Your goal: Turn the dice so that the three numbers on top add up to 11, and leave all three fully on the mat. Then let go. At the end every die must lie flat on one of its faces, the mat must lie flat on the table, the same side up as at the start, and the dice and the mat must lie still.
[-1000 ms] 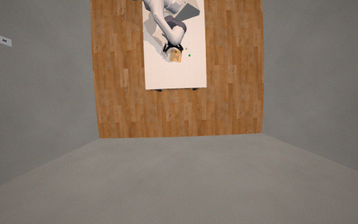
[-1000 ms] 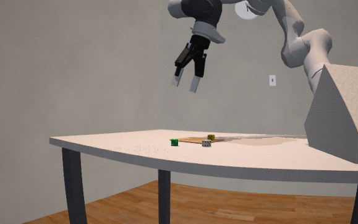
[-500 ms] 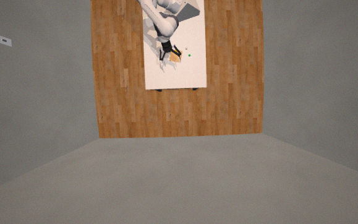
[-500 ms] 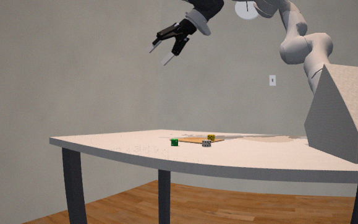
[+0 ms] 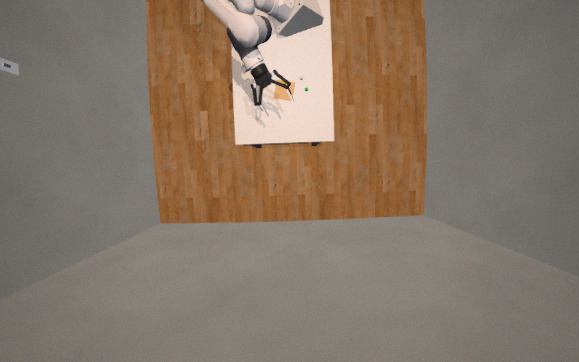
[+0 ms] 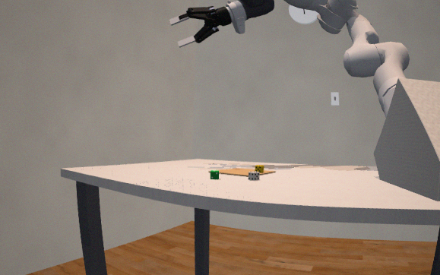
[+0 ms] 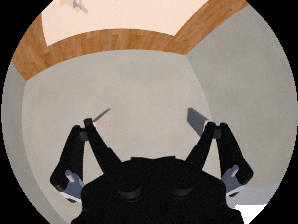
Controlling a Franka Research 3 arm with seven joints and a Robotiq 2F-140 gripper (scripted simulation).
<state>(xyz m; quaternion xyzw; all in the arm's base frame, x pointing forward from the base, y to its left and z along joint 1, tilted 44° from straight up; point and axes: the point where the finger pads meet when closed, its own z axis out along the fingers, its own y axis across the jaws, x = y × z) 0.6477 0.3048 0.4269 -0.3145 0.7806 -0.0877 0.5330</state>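
My hand is 270 mm past the green die, 190 mm to the right of it and 460 mm above it. From my hand the other things lie so: yellow die (320 mm behind, 30 mm to the left, 460 mm below); white die (350 mm behind, 160 mm to the left, 460 mm below); tan mat (270 mm behind, 30 mm to the left, 470 mm below).
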